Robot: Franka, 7 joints.
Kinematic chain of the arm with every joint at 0, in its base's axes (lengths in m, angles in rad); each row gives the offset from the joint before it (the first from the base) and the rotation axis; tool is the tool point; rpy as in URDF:
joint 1: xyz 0 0 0.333 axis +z
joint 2: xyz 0 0 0 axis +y
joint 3: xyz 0 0 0.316 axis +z
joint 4: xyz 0.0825 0 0 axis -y
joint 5: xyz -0.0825 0 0.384 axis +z
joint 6: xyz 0 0 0 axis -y
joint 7: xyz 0.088 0 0 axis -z
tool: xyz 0 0 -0.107 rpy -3.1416 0 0
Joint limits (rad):
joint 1: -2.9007..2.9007
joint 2: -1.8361..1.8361
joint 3: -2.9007..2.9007
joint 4: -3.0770..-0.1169
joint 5: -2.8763..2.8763
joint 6: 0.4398..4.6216
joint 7: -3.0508..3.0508
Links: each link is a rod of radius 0.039 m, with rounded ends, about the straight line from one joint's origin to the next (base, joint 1, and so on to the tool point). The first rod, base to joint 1, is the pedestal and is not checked.
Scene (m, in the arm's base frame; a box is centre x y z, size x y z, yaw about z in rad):
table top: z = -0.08
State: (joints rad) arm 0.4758 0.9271 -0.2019 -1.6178 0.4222 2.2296 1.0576
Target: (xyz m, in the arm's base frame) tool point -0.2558 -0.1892 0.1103
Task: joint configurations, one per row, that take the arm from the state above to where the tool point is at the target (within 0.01 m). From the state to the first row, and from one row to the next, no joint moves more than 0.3 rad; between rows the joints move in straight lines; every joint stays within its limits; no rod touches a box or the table.
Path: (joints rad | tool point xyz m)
1: 0.3922 0.7702 -0.2466 -1.8545 0.4439 1.9543 1.0576 | 0.5432 0.1029 0.0812
2: 0.3087 0.6133 -0.2914 -2.0911 0.4655 1.6790 1.0576 | 0.4532 0.0376 0.1095
3: 0.2251 0.4565 -0.3361 -2.3278 0.4872 1.4038 1.0576 | 0.3549 0.0019 0.1492
4: 0.1415 0.2996 -0.3808 -2.5645 0.5088 1.1285 1.0576 | 0.2606 -0.0071 0.1980
5: 0.0580 0.1427 -0.4256 -2.8012 0.5305 0.8532 1.0576 | 0.1784 0.0021 0.2524
6: -0.0037 0.4249 -0.4887 -2.7785 0.5021 1.0835 1.0576 | 0.1506 -0.0342 0.1750
7: -0.0654 0.7072 -0.5519 -2.7558 0.4737 1.3139 1.0576 | 0.0937 -0.0735 0.1114
8: -0.1271 0.9894 -0.6151 -2.7331 0.4454 1.5442 1.0576 | 0.0139 -0.1108 0.0705
9: -0.1888 1.2716 -0.6783 -2.7104 0.4170 1.7746 1.0576 | -0.0788 -0.1428 0.0573
10: -0.2505 1.5539 -0.7415 -2.6878 0.3886 2.0049 1.0576 | -0.1723 -0.1685 0.0723
11: -0.3122 1.8361 -0.8047 -2.6651 0.3602 2.2353 1.0576 | -0.2558 -0.1892 0.1103

